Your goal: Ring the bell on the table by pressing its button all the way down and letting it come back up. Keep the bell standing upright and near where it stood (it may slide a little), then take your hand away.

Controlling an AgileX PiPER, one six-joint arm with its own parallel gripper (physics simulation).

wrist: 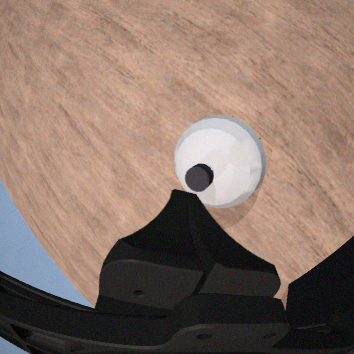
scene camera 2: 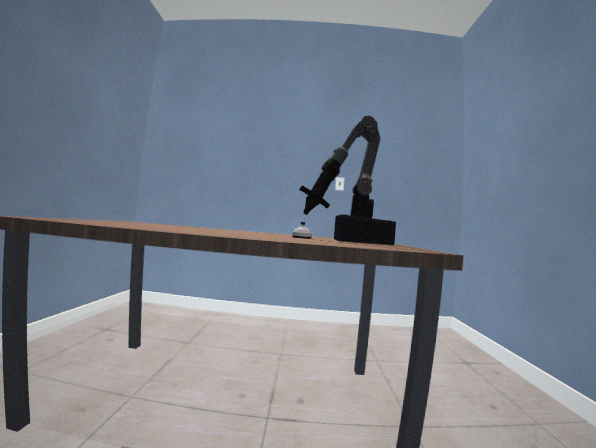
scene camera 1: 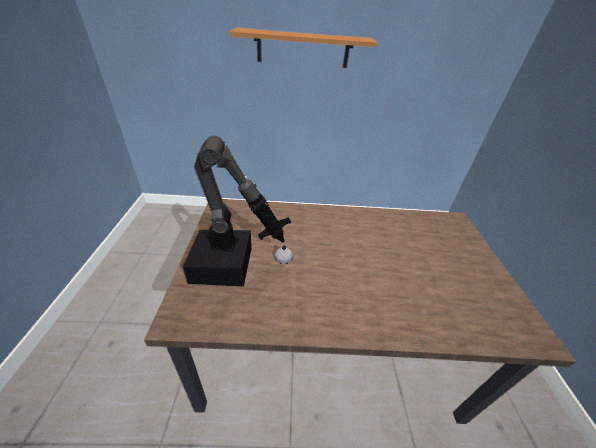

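A white, dome-shaped bell (scene camera 1: 284, 256) (scene camera 2: 302, 232) (wrist: 232, 160) stands upright on the wooden table (scene camera 1: 400, 280) (scene camera 2: 200, 237) (wrist: 100, 100), in front of the arm's base. Its black button (scene camera 1: 284, 247) (scene camera 2: 303, 223) (wrist: 198, 178) is up, at the top of the dome. My gripper (scene camera 1: 283, 241) (scene camera 2: 306, 213) (wrist: 179, 206) is shut and empty, its fingertips together and tilted downward. In both scene views the tips are a little above the button, with a small gap between. In the wrist view the tips show right beside the button.
The arm's black base block (scene camera 1: 215, 272) (scene camera 2: 365, 230) stands on the table close to the bell. An orange wall shelf (scene camera 1: 304, 37) hangs high on the back wall, far above the table.
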